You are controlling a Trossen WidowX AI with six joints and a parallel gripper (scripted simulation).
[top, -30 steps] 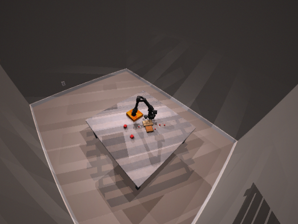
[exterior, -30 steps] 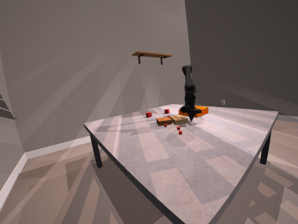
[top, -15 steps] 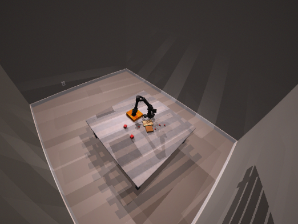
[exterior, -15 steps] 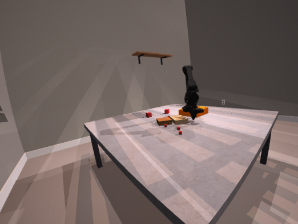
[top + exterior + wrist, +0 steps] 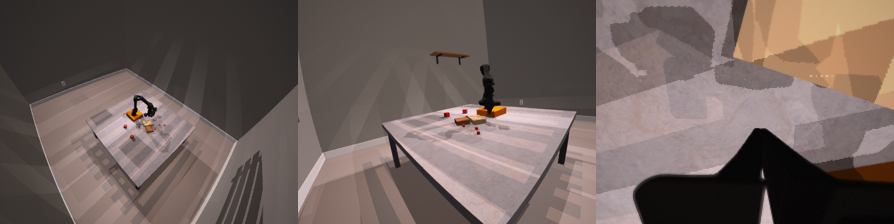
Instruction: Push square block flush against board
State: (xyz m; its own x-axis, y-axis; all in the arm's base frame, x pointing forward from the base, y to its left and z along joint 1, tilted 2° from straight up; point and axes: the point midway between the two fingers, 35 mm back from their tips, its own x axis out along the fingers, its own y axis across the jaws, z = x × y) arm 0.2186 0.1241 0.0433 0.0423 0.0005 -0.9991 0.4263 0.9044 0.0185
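Right now the board is 9 cm to the right of my gripper tip, 4 cm below it and 4 cm ahead of it. The rest, counted from my gripper tip: square block 17 cm to the right, 13 cm ahead, 4 cm below.
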